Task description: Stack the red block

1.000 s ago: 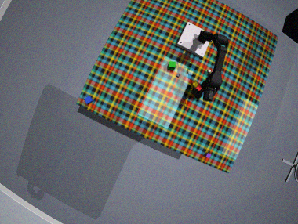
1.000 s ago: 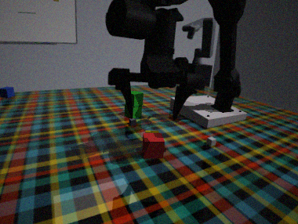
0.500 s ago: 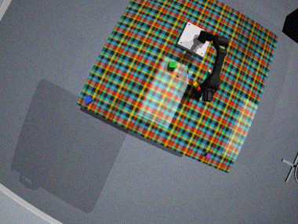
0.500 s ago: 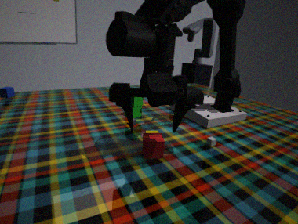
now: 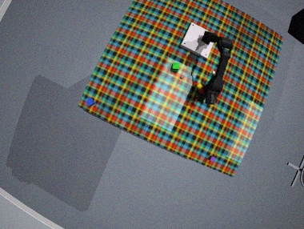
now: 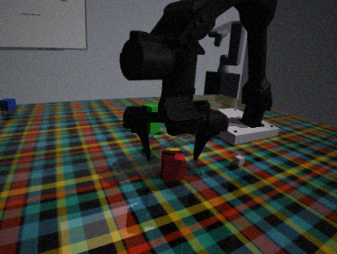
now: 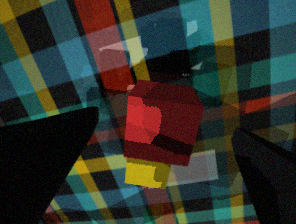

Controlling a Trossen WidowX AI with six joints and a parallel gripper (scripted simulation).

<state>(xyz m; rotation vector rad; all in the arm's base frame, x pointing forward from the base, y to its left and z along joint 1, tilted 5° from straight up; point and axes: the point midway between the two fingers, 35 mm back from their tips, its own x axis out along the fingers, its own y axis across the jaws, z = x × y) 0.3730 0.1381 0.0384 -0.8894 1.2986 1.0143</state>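
My gripper tip is 1 cm above the red block. The rest, counted from my gripper tip: small white cube: 17 cm behind, 1 cm to the left, 3 cm below; blue block: 43 cm ahead, 67 cm to the right, 1 cm below.
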